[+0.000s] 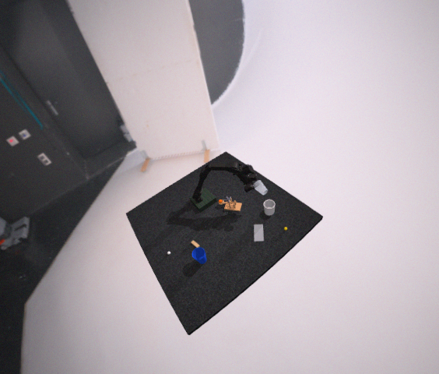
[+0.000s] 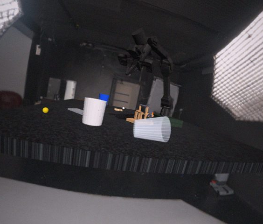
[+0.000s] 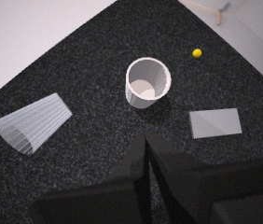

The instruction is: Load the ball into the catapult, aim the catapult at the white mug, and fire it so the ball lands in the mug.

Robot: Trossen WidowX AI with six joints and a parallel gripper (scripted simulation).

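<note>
Now: gripper tip 210 mm past the orange ball, 220 mm to the left of it and 170 mm above it. From my gripper tip the other things lie so: white mug 100 mm ahead, 60 mm to the left, 210 mm below; then wooden catapult 170 mm behind, 170 mm to the right, 180 mm below; then grey flat plate 210 mm ahead, 140 mm to the right, 230 mm below.
</note>
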